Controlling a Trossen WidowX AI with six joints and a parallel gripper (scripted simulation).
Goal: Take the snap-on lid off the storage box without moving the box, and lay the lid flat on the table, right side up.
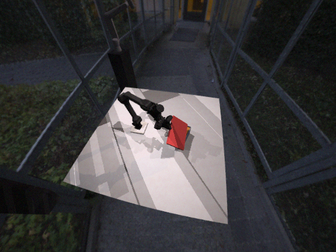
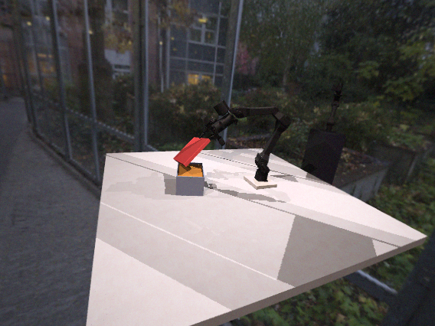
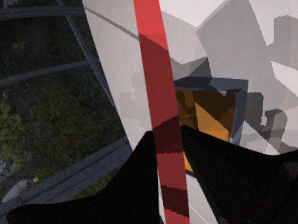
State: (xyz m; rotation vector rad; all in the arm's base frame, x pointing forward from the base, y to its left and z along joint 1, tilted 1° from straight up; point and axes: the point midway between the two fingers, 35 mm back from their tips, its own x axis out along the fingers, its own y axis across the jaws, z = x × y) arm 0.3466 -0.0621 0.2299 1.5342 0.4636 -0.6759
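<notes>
The red lid is 60 mm ahead of my gripper tip, 20 mm to the left of it and 50 mm below it. Also, from my gripper tip: grey storage box 60 mm ahead, 90 mm to the left, 180 mm below.
</notes>
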